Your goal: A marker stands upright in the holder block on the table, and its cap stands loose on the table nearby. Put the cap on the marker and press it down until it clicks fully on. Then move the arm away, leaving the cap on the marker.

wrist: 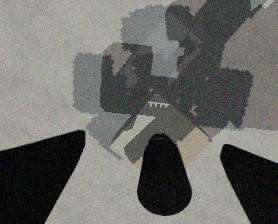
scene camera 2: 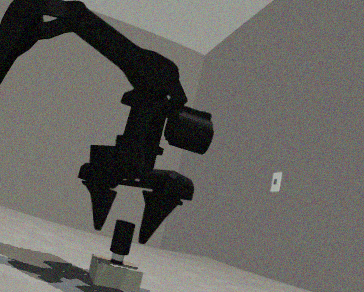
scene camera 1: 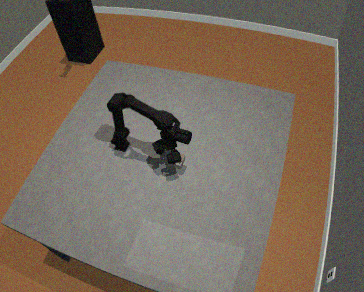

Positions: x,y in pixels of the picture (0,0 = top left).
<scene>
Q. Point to a black cap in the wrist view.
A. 163,184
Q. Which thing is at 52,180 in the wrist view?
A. The gripper.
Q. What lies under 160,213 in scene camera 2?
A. The gripper.
</scene>
